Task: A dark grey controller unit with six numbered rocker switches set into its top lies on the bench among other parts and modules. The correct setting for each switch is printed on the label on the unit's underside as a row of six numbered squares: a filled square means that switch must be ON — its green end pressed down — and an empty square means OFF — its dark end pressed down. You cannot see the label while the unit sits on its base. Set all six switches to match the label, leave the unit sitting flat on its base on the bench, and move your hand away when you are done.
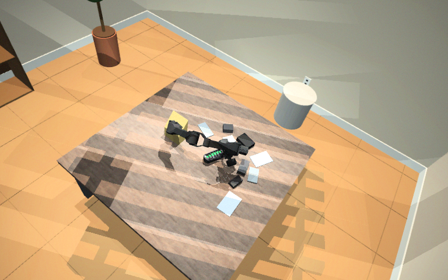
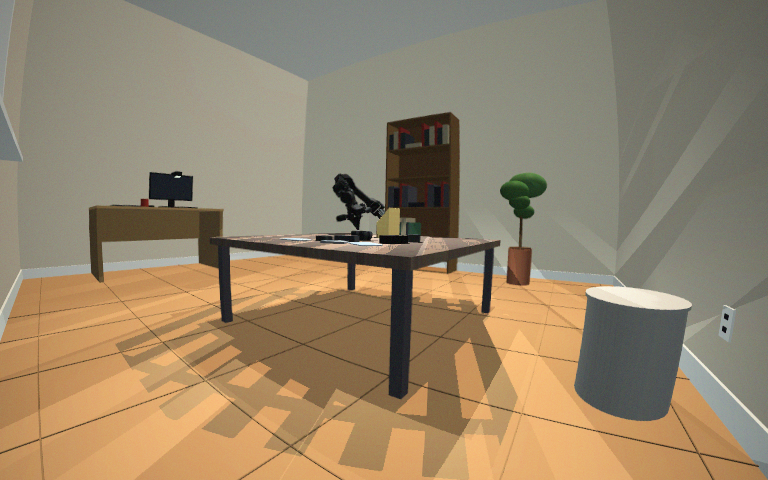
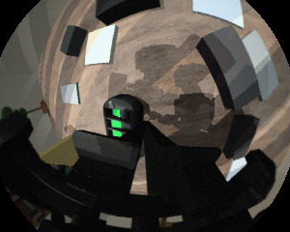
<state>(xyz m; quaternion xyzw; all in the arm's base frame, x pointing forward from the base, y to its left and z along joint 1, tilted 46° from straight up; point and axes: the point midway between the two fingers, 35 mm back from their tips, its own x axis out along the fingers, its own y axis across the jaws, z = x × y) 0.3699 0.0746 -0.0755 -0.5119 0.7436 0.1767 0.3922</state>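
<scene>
My gripper tip is now 80 mm past the cream card, 170 mm to the right of it and 50 mm above it. The rest, counted from my gripper tip: dark box (10 mm ahead, 240 mm to the left, 40 mm below); then grey plate (220 mm ahead, 60 mm to the left, 50 mm below).
</scene>
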